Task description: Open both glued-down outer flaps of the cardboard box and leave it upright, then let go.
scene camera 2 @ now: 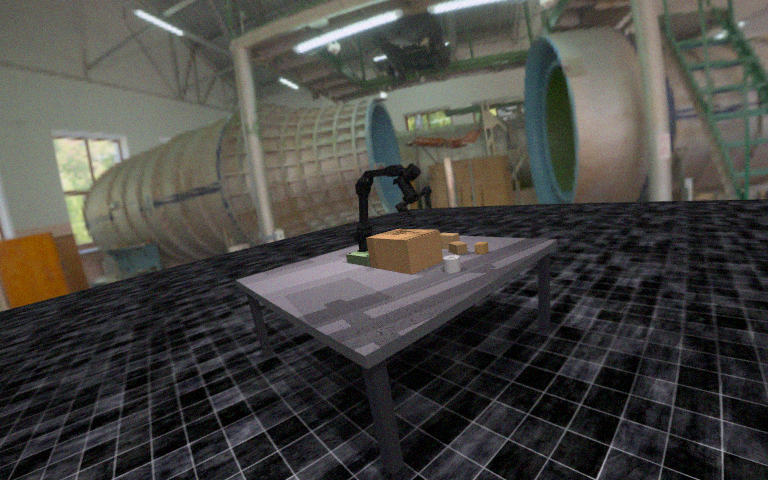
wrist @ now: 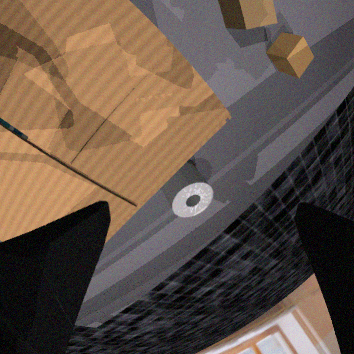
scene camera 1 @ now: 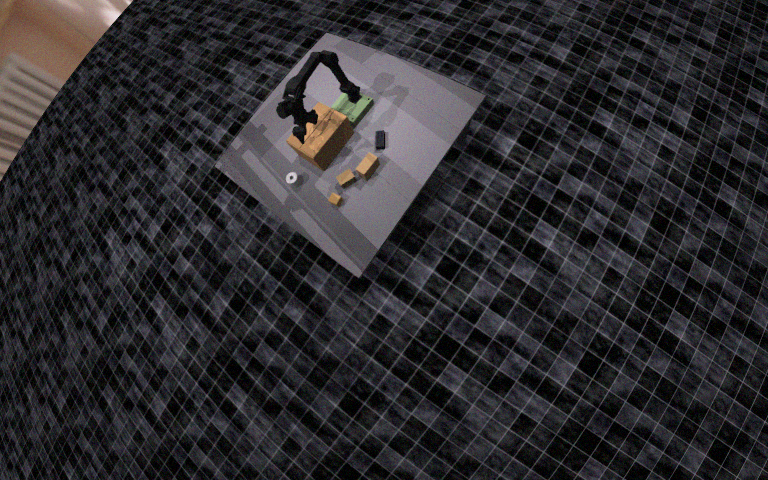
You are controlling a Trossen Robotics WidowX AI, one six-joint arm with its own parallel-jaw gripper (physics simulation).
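Places are measured from the arm's base along level axes (x right, y down, z ahead), in centimetres.
Pixels of known places: gripper, fingertip midpoint: (scene camera 2: pixel 422 214) (wrist: pixel 206 212) (scene camera 1: pixel 303 138); arm's base, origin of the base link: (scene camera 2: pixel 364 250) (scene camera 1: pixel 354 98).
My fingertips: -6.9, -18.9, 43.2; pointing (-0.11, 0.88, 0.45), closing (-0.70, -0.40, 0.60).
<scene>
Ahead of a thing's pixels: the offset from my fingertips to its middle, as dx, dy, dz. "pt": to the spot under its first point. Level surfaces: height alone.
The cardboard box @(+5.7, +16.2, -10.5) (scene camera 1: pixel 334 148) (scene camera 2: pixel 390 254) (wrist: pixel 170 107) stands upright on the table, its top closed. Both outer flaps lie flat and meet at a dark seam @(pt +5.7, +8.8, -2.0) (wrist: pixel 82 172), which runs across the top in the wrist view. A small teal strip @(+5.7, +17.0, -10.5) (wrist: pixel 13 129) shows on the seam at the left edge of the wrist view. My gripper (scene camera 1: pixel 305 127) (scene camera 2: pixel 415 204) (wrist: pixel 206 212) is open and empty, above the box in scene view 2. In the wrist view its left fingertip overlaps the box near the seam's end, and its right fingertip lies beyond the box. Any contact cannot be made out.
A white roll @(+5.1, +21.0, +18.7) (scene camera 1: pixel 291 177) (scene camera 2: pixel 451 263) (wrist: pixel 178 206) stands beside the box. Small cardboard blocks (scene camera 1: pixel 367 164) (scene camera 2: pixel 457 247) (wrist: pixel 290 55) and a dark flat object @(-22.9, +22.4, -28.7) (scene camera 1: pixel 380 139) lie on the table @(dy +24.1) (scene camera 1: pixel 430 118) (scene camera 2: pixel 317 277). A green base plate (scene camera 1: pixel 362 105) (scene camera 2: pixel 357 258) adjoins the box.
</scene>
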